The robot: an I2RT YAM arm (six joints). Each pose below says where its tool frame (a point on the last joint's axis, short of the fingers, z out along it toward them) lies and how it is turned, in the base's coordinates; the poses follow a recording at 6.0 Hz.
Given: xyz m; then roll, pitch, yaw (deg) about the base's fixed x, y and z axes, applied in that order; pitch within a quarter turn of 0, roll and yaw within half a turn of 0.
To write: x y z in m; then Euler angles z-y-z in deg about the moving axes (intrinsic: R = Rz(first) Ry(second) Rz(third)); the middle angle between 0 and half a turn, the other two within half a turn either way. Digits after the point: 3 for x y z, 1 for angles.
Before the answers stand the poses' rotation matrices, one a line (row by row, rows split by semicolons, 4 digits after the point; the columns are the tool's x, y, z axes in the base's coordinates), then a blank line. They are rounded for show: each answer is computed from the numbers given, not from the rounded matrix.
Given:
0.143 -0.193 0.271 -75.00 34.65 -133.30
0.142 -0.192 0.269 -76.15 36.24 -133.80
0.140 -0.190 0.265 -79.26 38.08 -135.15
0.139 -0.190 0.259 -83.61 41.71 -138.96
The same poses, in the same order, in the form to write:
-0.5642 0.5650 0.6021; -0.5987 0.2222 -0.7695; -0.5686 -0.7946 0.2129
-0.5582 0.5701 0.6028; -0.5821 0.2486 -0.7742; -0.5912 -0.7831 0.1931
-0.5581 0.5610 0.6114; -0.5551 0.2952 -0.7776; -0.6168 -0.7734 0.1467
-0.5631 0.5718 0.5967; -0.4902 0.3502 -0.7982; -0.6654 -0.7419 0.0831

0.143 -0.193 0.271 -52.0 77.7 -54.4
0.142 -0.192 0.269 -52.1 78.9 -53.0
0.140 -0.190 0.265 -51.8 81.6 -51.4
0.139 -0.190 0.259 -53.2 85.2 -48.1

